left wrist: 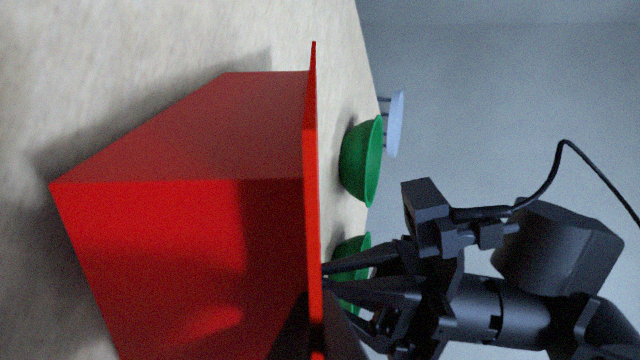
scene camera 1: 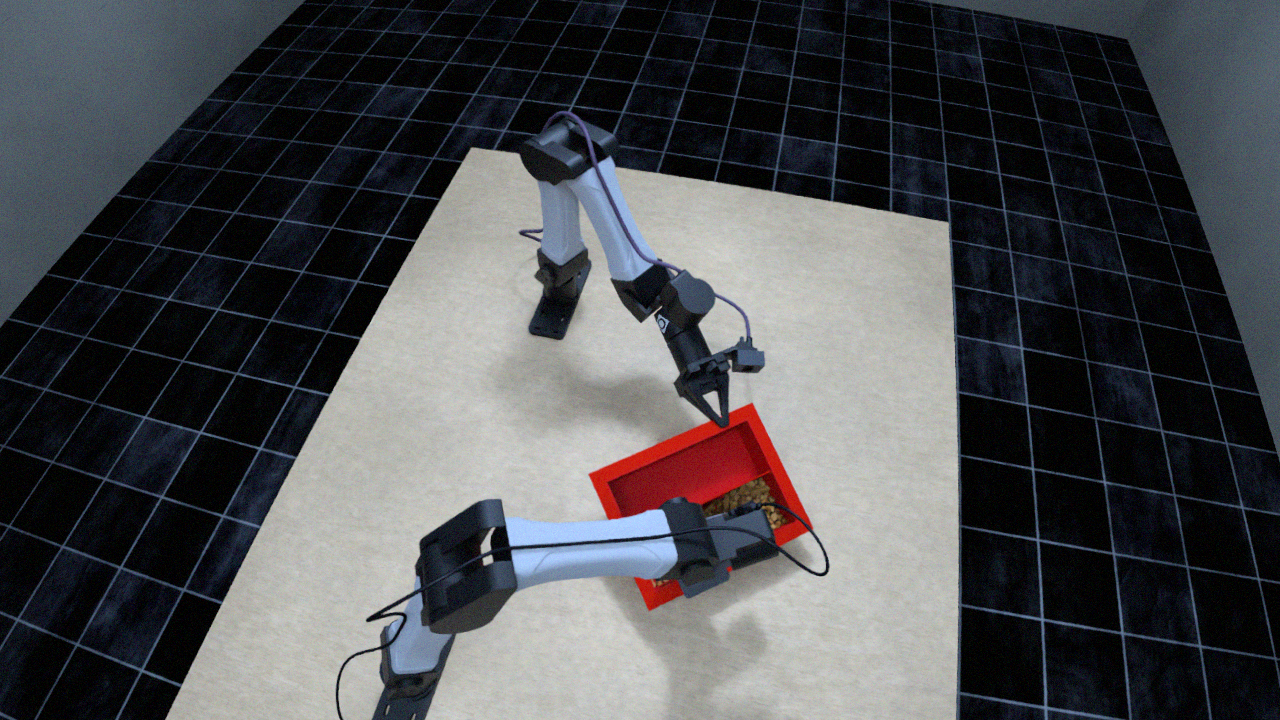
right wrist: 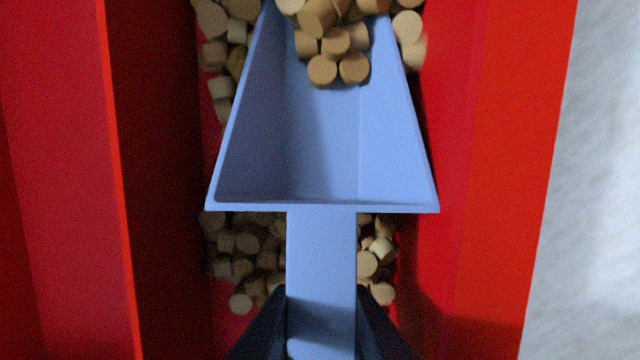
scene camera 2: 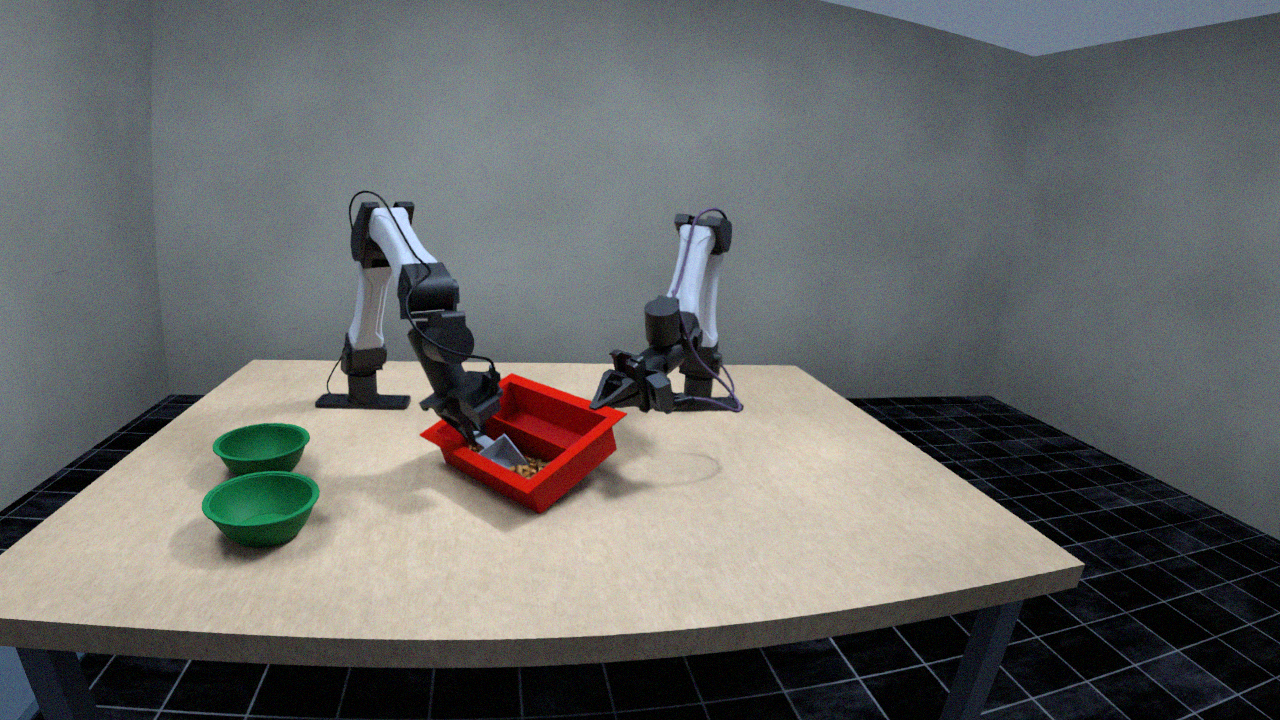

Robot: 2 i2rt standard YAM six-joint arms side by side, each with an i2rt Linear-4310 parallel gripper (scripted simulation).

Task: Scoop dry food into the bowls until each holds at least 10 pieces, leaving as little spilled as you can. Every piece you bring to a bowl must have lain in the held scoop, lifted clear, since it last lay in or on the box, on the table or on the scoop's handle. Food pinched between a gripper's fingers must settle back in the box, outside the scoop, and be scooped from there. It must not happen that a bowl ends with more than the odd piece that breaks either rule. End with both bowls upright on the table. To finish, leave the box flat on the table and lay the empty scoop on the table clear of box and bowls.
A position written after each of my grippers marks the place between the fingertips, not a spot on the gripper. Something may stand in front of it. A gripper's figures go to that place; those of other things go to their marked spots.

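My left gripper point(scene camera 2: 592, 410), 1.02 m from the lens. My right gripper point(scene camera 2: 479, 442), 1.05 m from the lens. Grey-blue scoop point(scene camera 2: 502, 451), 1.04 m from the lens. Red box point(scene camera 2: 556, 419), 1.10 m from the lens.
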